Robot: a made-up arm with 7 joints. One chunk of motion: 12 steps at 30 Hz.
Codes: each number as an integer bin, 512 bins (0 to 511) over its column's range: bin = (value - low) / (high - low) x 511, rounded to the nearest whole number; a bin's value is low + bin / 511 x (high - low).
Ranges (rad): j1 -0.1..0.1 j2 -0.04..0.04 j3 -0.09..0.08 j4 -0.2..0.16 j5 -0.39..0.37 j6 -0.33..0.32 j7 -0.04..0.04
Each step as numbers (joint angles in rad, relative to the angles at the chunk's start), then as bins.
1 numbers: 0.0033 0.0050 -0.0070 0.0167 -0.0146 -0.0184 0.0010
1 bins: 264 287 249 308 252 245 262
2 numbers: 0.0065 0.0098 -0.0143 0.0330 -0.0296 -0.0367 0.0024
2 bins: 272 318 228 331 242 231 271
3 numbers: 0.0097 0.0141 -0.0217 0.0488 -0.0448 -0.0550 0.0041
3 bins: 280 346 205 353 232 216 282
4 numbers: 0.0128 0.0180 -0.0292 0.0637 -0.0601 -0.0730 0.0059
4 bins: 288 370 183 374 222 202 293
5 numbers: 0.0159 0.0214 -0.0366 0.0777 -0.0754 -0.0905 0.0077
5 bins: 296 392 161 394 212 188 305
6 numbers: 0.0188 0.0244 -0.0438 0.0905 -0.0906 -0.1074 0.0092
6 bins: 304 411 139 412 201 175 314
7 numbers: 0.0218 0.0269 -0.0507 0.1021 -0.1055 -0.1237 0.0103
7 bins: 311 427 118 429 191 162 321
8 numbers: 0.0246 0.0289 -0.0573 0.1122 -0.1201 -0.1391 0.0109
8 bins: 318 440 98 443 181 150 325
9 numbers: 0.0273 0.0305 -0.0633 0.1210 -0.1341 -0.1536 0.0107
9 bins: 325 450 80 456 172 139 324
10 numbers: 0.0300 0.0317 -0.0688 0.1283 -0.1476 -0.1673 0.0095
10 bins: 332 458 64 466 163 128 316
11 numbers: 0.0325 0.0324 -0.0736 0.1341 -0.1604 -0.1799 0.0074
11 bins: 339 462 49 474 154 118 303
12 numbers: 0.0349 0.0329 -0.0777 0.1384 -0.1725 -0.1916 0.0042
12 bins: 345 466 37 480 146 109 282
